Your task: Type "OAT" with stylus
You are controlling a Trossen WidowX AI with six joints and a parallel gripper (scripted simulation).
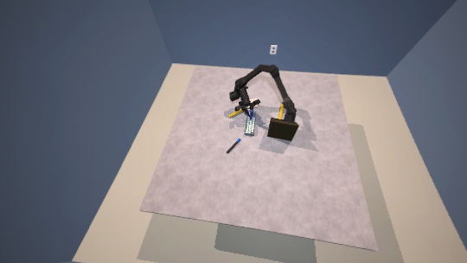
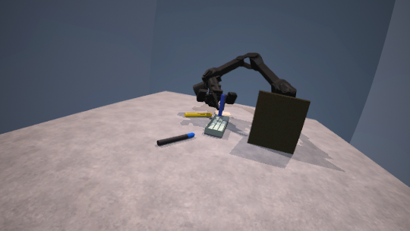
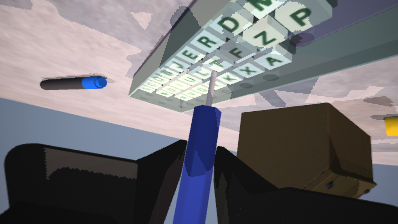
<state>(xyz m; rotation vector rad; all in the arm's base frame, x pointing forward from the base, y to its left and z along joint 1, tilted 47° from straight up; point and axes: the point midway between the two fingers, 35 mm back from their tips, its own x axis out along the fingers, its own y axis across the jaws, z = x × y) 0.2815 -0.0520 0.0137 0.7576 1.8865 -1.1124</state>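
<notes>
Right now the yellow pencil is 120 mm ahead of my gripper tip, 70 mm below it and 60 mm to the right of it. From my gripper tip the other things lie so: grey stylus tip (50 mm below); beige pad (180 mm to the right, 70 mm below, 30 mm ahead); blue stylus (10 mm below).
</notes>
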